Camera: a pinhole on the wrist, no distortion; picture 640 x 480 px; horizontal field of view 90.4 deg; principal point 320.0 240.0 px. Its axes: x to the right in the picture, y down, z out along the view. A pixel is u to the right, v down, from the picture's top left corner.
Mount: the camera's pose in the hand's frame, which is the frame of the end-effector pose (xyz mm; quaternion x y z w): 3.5 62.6 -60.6 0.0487 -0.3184 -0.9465 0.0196
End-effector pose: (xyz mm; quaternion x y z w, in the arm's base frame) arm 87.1 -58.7 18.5 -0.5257 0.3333 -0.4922 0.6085
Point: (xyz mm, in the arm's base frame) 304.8 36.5 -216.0
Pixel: 342 213
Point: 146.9 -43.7 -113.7
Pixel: 326 217
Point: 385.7 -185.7 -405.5
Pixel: 160 67
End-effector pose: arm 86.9 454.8 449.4 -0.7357 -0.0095 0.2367 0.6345
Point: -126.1 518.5 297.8
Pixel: 439 269
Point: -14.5 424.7 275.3
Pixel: 379 120
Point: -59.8 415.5 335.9
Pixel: 540 186
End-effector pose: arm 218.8 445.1 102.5 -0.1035 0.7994 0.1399 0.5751
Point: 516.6 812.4 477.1
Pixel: 609 257
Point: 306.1 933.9 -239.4
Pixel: 98 230
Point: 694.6 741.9 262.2
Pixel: 482 405
